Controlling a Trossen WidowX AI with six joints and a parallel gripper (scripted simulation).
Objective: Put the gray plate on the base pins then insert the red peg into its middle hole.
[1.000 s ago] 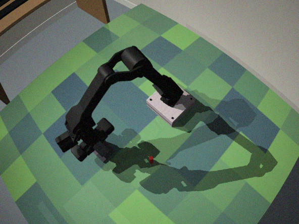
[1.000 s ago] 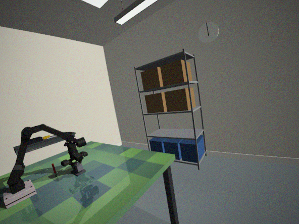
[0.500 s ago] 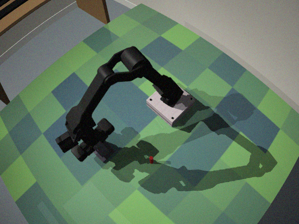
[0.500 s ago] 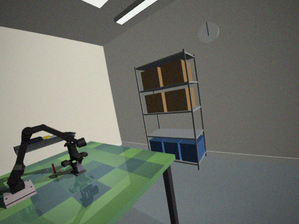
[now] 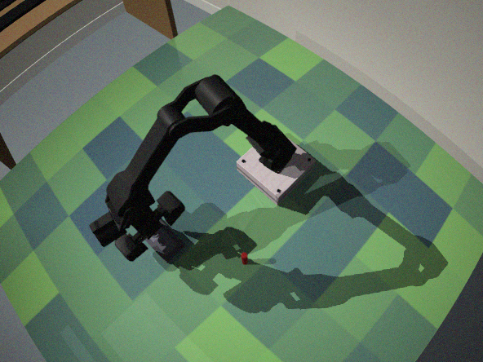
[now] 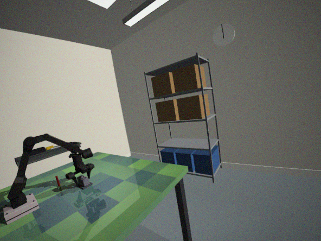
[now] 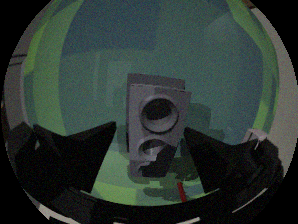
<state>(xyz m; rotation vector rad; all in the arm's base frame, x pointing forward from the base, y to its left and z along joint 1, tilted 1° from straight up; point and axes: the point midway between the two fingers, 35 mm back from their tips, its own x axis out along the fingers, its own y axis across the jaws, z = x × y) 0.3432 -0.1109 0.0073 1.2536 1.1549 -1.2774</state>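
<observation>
My gripper tip is 20 mm below the gray plate. Round my gripper tip: red peg: 90 mm behind, 210 mm to the left, 20 mm above; base: 20 mm below.
</observation>
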